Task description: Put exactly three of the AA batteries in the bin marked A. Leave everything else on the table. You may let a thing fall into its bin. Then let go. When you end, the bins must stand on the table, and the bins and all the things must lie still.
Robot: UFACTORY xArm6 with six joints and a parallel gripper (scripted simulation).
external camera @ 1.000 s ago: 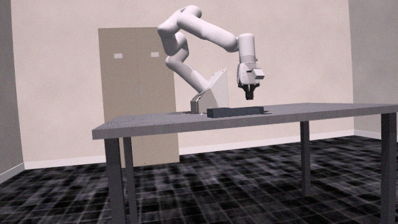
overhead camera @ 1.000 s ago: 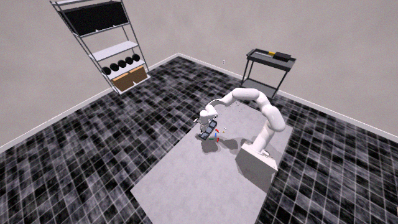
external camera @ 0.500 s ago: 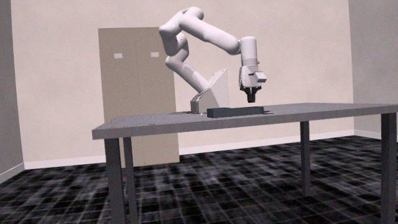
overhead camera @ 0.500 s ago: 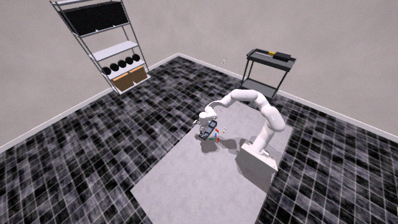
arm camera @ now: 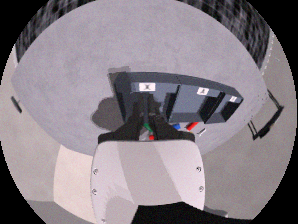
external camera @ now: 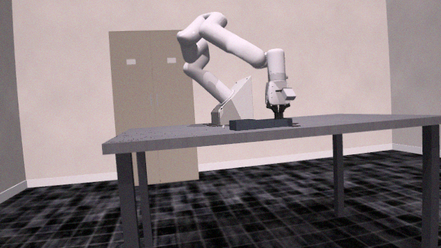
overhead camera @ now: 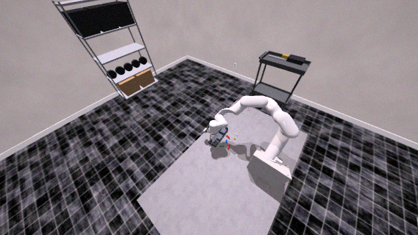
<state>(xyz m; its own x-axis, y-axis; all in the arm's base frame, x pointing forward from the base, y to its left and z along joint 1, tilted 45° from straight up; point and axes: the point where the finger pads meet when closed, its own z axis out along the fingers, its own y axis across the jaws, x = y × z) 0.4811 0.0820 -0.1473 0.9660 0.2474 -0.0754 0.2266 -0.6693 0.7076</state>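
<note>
Right now my hand is 9 cm to the left of the blue AA battery, 9 cm past it and 3 cm above it. Also, from my hand: green AA battery 9 cm behind, 3 cm to the right, 3 cm below; dark two-compartment bin 8 cm to the right, 2 cm below, 2 cm ahead; red battery 15 cm to the right, 6 cm behind, 3 cm below.
</note>
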